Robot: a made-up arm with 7 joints.
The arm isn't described. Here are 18 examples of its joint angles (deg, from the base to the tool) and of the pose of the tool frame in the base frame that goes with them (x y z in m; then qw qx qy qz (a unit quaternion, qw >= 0)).
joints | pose
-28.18 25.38 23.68 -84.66 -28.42 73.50 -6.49 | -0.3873 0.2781 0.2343 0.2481 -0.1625 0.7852 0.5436
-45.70 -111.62 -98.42 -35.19 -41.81 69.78 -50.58 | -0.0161 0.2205 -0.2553 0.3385 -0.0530 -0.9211 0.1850
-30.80 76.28 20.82 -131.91 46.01 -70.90 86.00 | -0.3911 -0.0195 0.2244 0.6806 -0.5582 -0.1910 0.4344
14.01 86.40 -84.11 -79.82 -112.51 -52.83 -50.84 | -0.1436 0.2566 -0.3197 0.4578 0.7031 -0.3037 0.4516
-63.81 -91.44 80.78 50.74 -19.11 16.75 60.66 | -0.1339 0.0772 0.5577 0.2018 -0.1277 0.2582 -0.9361
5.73 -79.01 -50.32 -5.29 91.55 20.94 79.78 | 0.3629 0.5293 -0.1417 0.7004 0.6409 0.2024 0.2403
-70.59 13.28 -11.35 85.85 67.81 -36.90 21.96 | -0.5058 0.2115 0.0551 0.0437 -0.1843 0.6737 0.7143
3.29 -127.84 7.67 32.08 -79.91 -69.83 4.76 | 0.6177 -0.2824 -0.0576 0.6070 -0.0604 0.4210 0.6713
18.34 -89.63 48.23 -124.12 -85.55 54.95 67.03 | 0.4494 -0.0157 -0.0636 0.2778 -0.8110 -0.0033 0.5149
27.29 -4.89 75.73 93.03 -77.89 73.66 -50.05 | 0.2001 -0.2741 0.2711 0.2262 -0.1908 -0.7314 0.6144
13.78 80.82 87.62 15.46 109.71 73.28 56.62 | 0.2199 -0.1729 0.4829 0.3482 -0.9018 0.2102 0.1456
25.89 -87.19 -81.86 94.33 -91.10 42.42 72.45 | 0.3327 0.1757 -0.0600 0.8415 -0.4273 0.2392 -0.2283
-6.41 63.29 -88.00 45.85 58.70 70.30 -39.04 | -0.3756 0.0760 -0.1851 0.2774 -0.4141 0.4170 0.7601
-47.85 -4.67 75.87 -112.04 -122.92 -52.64 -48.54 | -0.2175 0.4873 0.3325 0.4308 0.6901 -0.0022 -0.5816
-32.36 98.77 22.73 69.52 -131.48 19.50 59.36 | -0.2360 -0.2050 0.3042 0.5898 0.5905 0.2263 0.5022
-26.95 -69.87 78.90 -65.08 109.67 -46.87 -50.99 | 0.2766 0.0655 0.6055 0.2158 0.1597 0.7553 -0.5978
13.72 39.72 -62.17 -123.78 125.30 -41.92 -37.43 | -0.3001 0.2450 -0.1007 0.5857 -0.0477 -0.6479 -0.4846
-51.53 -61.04 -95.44 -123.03 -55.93 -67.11 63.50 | 0.0242 0.2358 -0.1175 0.0923 0.3212 -0.3887 0.8586
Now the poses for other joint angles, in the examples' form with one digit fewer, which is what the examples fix.
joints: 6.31 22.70 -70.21 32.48 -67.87 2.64 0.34
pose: -0.465 0.359 0.051 0.573 0.493 -0.485 -0.440
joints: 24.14 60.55 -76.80 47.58 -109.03 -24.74 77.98
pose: -0.433 0.124 0.071 0.639 0.476 -0.598 0.079
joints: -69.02 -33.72 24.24 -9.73 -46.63 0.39 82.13
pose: -0.477 0.486 0.252 0.240 -0.140 -0.812 -0.512
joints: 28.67 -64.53 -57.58 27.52 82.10 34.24 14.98
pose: 0.321 0.435 -0.025 0.490 0.721 0.486 0.057
